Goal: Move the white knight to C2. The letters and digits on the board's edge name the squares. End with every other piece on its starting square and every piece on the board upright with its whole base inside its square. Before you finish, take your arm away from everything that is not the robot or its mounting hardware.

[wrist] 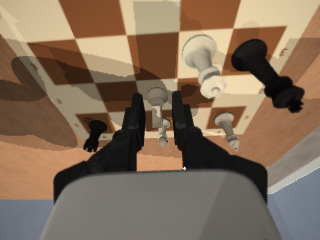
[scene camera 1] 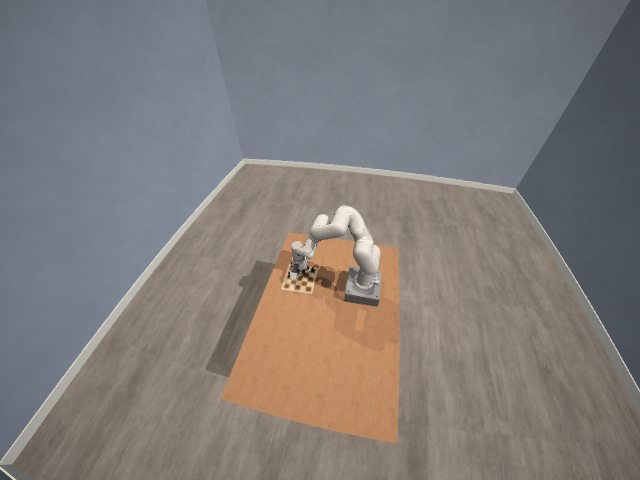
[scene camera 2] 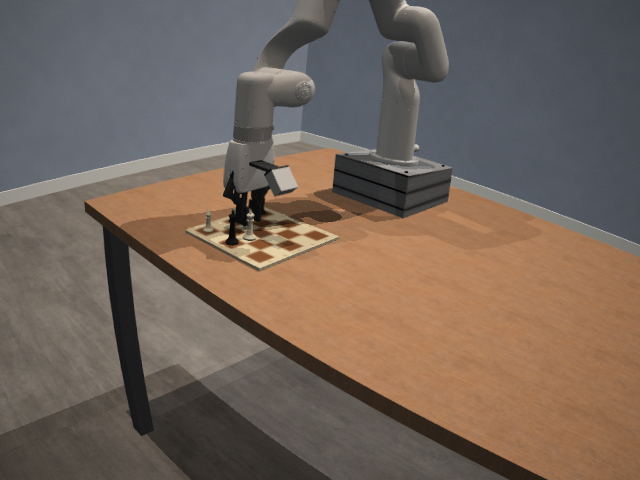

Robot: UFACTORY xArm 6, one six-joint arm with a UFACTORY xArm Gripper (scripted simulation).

Labels:
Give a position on a chessboard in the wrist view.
89, 65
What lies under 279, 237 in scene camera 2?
A chessboard.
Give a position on a black king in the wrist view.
250, 56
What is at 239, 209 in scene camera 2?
The gripper.

